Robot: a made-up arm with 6 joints. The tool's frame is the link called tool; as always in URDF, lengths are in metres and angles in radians. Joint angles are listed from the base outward. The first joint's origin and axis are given. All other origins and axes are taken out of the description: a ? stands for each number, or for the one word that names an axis. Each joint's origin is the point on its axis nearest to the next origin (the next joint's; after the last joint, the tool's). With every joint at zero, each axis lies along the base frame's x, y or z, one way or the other. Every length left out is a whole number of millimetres.
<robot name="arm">
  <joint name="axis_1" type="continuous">
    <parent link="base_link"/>
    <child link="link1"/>
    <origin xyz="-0.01 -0.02 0.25" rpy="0 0 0"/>
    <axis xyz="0 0 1"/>
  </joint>
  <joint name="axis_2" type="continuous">
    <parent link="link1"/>
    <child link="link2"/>
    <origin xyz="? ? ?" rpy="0 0 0"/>
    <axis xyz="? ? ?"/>
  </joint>
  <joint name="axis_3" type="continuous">
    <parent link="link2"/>
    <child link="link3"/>
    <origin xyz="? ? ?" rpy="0 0 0"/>
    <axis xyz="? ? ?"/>
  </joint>
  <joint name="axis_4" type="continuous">
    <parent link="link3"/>
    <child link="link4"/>
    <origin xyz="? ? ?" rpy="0 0 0"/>
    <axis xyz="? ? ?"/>
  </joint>
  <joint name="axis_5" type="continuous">
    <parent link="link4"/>
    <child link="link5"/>
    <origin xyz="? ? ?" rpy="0 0 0"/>
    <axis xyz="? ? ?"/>
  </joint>
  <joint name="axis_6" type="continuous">
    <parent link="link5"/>
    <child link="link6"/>
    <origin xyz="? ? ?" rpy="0 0 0"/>
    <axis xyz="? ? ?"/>
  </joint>
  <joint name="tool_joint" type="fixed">
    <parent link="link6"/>
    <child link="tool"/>
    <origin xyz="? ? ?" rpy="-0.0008 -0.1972 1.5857"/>
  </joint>
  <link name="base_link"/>
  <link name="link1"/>
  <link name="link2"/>
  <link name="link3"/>
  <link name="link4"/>
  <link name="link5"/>
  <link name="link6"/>
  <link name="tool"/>
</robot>
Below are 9 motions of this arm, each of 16 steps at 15 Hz.
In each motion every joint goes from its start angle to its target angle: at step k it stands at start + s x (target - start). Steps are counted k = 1, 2, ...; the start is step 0. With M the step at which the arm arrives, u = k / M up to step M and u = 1 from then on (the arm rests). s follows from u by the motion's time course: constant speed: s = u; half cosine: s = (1 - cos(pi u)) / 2; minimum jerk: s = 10 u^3 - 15 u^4 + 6 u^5.
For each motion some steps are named. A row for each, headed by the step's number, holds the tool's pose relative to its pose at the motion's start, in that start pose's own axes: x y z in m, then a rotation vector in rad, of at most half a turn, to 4 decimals.
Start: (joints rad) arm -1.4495 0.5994 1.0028 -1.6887 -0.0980 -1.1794
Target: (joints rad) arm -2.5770 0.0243 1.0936 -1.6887 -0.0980 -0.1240
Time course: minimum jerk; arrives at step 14
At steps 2, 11, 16:
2: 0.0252 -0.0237 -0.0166 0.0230 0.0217 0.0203
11: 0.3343 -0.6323 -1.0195 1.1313 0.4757 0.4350
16: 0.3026 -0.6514 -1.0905 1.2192 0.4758 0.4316

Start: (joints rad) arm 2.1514 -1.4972 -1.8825 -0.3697 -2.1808 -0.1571
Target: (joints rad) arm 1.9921 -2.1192 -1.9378 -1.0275 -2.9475 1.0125
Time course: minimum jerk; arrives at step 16
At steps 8, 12, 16:
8: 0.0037 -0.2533 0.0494 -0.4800 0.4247 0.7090
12: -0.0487 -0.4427 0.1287 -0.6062 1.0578 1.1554
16: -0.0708 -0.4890 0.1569 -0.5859 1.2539 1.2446

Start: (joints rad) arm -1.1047 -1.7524 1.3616 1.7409 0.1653 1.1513
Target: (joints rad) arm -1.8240 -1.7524 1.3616 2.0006 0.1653 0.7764
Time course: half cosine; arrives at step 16
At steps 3, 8, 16:
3: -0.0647 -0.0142 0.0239 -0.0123 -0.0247 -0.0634
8: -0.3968 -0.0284 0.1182 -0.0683 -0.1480 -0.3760
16: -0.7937 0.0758 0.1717 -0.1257 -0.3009 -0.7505

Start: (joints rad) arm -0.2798 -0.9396 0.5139 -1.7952 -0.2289 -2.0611
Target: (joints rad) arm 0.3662 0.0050 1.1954 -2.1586 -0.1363 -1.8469
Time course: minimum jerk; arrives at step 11
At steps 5, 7, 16:
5: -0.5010 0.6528 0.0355 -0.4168 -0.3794 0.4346
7: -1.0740 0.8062 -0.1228 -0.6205 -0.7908 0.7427
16: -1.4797 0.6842 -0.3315 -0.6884 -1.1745 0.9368

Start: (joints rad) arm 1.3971 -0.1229 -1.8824 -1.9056 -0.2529 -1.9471
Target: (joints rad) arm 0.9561 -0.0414 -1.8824 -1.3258 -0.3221 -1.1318
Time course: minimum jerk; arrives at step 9
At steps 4, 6, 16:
4: -0.1212 -0.0975 0.0150 0.2376 -0.1733 0.5759
6: -0.2376 -0.1949 0.0031 0.3915 -0.3975 1.1568
16: -0.2975 -0.2468 -0.0140 0.4339 -0.5337 1.4689

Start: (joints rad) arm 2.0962 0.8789 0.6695 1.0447 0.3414 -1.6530
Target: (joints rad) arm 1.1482 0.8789 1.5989 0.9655 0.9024 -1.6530
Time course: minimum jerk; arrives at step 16
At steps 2, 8, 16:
2: -0.0110 -0.0231 -0.0010 0.0203 0.0047 0.0016
8: -0.2764 -0.6775 -0.2627 0.5810 0.1433 0.2381
16: -0.2856 -1.1018 -0.8344 0.9277 0.2490 0.8136

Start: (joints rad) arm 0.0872 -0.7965 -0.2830 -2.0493 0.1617 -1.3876
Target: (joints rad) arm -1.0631 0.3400 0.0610 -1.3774 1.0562 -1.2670
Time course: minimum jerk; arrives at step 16
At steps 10, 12, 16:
10: -0.3403 1.1602 -0.8885 -0.6945 0.0905 -0.4485
12: -0.0518 1.2851 -1.0909 -0.7352 0.2364 -0.7275
16: 0.1642 1.3041 -1.1735 -0.7149 0.3412 -0.9127

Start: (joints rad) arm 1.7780 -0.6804 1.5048 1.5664 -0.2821 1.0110
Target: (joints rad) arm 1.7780 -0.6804 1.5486 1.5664 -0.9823 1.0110
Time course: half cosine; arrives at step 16
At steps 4, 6, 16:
4: 0.0001 0.0066 -0.0015 -0.0576 0.0845 0.0094
6: 0.0000 0.0138 -0.0036 -0.1213 0.1783 0.0191
16: -0.0048 0.0416 -0.0168 -0.3912 0.5798 0.0517

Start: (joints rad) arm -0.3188 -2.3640 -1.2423 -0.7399 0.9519 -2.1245
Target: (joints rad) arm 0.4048 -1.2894 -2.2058 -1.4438 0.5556 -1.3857
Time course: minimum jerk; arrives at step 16
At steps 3, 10, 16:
3: 0.0308 0.0288 -0.0146 0.0476 -0.0006 -0.0248
10: 0.5240 0.1456 -0.3105 0.5825 -0.2274 -0.4330
16: 0.6664 0.0707 -0.4835 0.6934 -0.3909 -0.6363

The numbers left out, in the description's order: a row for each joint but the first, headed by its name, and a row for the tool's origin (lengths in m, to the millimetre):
axis_2: xyz 0.01 0.03 0, axis 0 1 0
axis_3: xyz 0 0 0.78, axis 0 1 0
axis_4: xyz -0.03 0 0.82, axis 0 0 1
axis_5: xyz -0.02 0.05 0, axis 0 1 0
axis_6: xyz -0.02 0 0.04, axis 0 0 1
tool: xyz 0.02 0.01 0

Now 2 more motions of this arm.
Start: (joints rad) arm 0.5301 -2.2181 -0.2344 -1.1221 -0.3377 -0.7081
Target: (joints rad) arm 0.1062 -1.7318 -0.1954 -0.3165 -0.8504 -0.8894
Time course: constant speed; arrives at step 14
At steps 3, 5, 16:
3: 0.1064 0.1618 -0.0417 -0.0498 -0.0481 0.2459
5: 0.1634 0.2776 -0.0763 -0.0661 -0.0845 0.4050
16: 0.2823 0.8308 -0.3086 0.0438 -0.2337 1.0382

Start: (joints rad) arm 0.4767 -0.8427 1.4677 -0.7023 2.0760 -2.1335
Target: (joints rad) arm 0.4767 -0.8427 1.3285 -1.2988 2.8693 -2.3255
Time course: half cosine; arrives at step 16
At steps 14, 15, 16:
14: 0.0901 -0.0330 -0.0679 -0.1011 0.6963 0.3766
15: 0.0928 -0.0335 -0.0701 -0.1097 0.7118 0.3937
16: 0.0937 -0.0337 -0.0708 -0.1127 0.7170 0.3995

